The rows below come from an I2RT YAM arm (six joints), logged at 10 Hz.
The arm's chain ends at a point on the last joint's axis. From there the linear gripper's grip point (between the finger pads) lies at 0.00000 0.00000 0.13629 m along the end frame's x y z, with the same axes.
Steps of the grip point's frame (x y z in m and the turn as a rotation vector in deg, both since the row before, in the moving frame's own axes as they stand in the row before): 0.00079 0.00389 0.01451 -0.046 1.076 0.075; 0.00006 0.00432 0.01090 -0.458 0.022 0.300; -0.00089 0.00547 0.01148 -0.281 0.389 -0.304; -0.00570 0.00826 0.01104 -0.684 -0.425 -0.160; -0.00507 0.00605 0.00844 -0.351 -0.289 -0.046; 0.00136 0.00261 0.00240 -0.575 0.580 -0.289
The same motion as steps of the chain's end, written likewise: -0.00177 0.00378 0.01453 -0.046 1.076 0.075; 0.00001 0.00323 0.01090 -0.458 0.022 0.300; -0.00182 0.00480 0.01148 -0.281 0.389 -0.304; -0.00469 0.00663 0.01105 -0.684 -0.425 -0.160; -0.00438 0.00521 0.00844 -0.351 -0.289 -0.046; -0.00002 0.00125 0.00241 -0.575 0.580 -0.289
